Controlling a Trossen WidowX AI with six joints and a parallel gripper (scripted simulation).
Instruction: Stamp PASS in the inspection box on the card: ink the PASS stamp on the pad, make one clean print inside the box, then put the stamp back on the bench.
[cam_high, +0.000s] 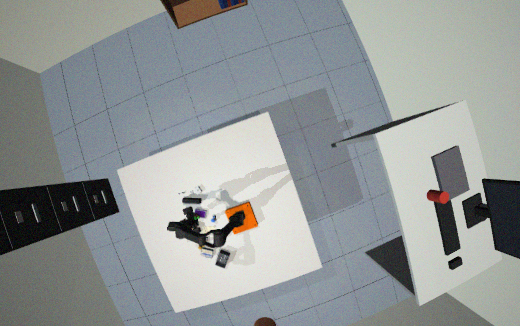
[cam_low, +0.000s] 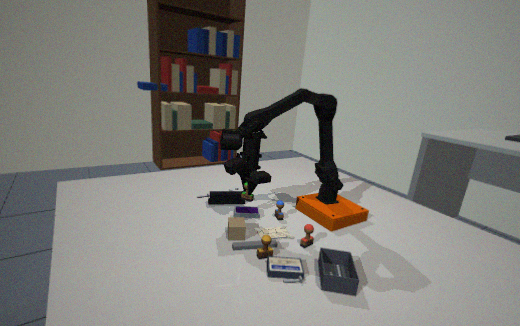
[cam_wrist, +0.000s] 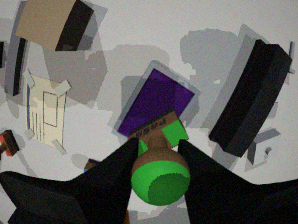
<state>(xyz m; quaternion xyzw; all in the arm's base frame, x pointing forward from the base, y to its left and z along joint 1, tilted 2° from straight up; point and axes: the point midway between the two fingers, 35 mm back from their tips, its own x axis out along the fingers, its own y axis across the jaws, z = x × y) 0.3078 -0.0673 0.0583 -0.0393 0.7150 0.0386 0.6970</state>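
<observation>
Right now my gripper tip is 8 cm above the purple ink pad. From my gripper tip the other things lie so: pale card: 15 cm to the left, 8 cm below, 3 cm behind; blue-topped stamp: 10 cm behind, 6 cm to the left, 6 cm below; tan block: 12 cm to the left, 8 cm ahead, 6 cm below.
</observation>
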